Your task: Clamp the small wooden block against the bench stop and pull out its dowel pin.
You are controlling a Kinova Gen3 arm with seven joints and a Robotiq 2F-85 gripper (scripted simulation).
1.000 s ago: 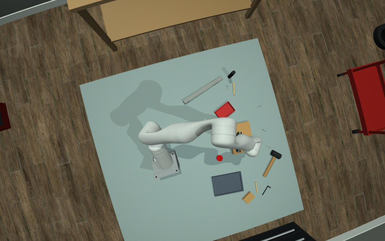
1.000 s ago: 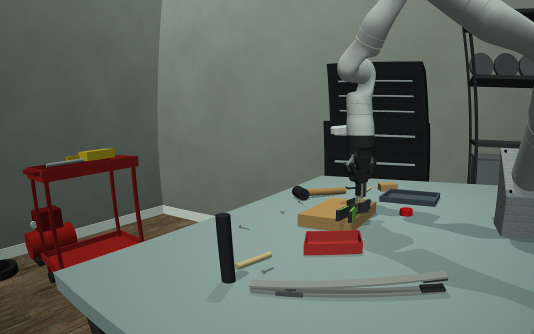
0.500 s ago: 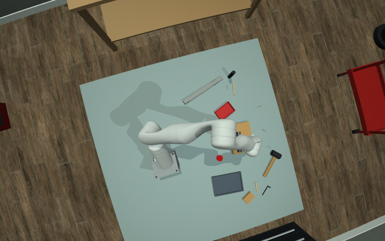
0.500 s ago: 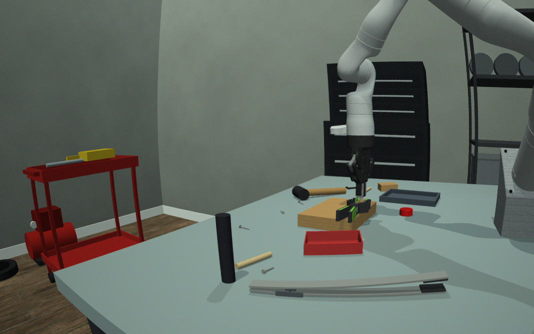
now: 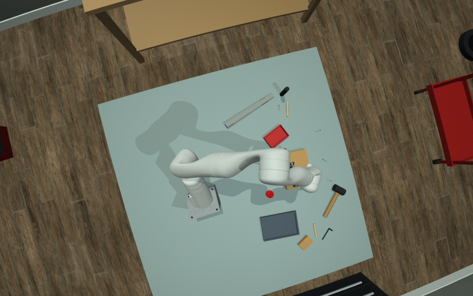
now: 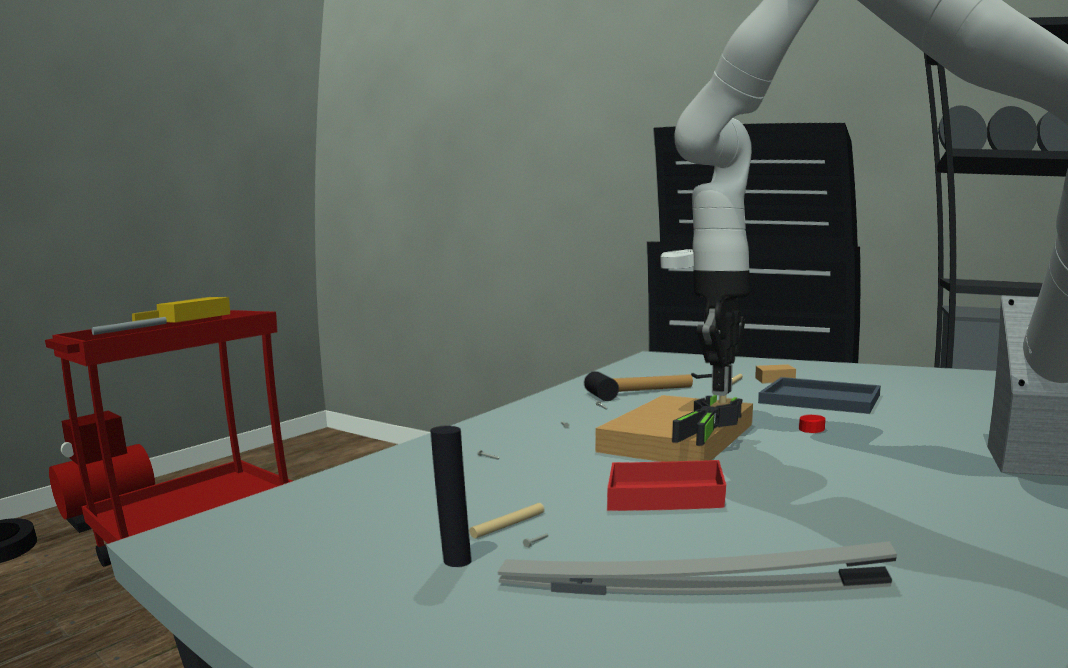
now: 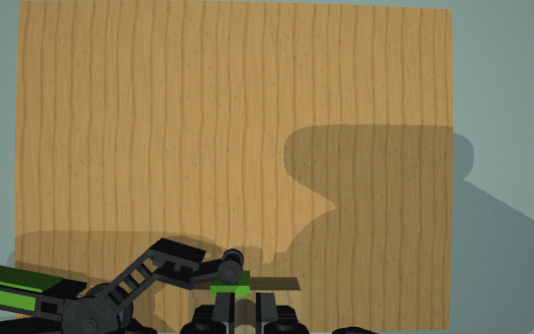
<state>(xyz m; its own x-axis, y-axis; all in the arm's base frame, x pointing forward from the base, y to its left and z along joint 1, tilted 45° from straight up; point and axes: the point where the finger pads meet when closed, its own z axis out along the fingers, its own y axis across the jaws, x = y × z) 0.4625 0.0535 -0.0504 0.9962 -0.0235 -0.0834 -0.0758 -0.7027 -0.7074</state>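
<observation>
My gripper is now 2 cm above the dowel pin. Round my hand: red puck 12 cm behind, 9 cm to the right, 7 cm below; small wooden block 4 cm below; wooden bench board 5 cm ahead, 6 cm below.
</observation>
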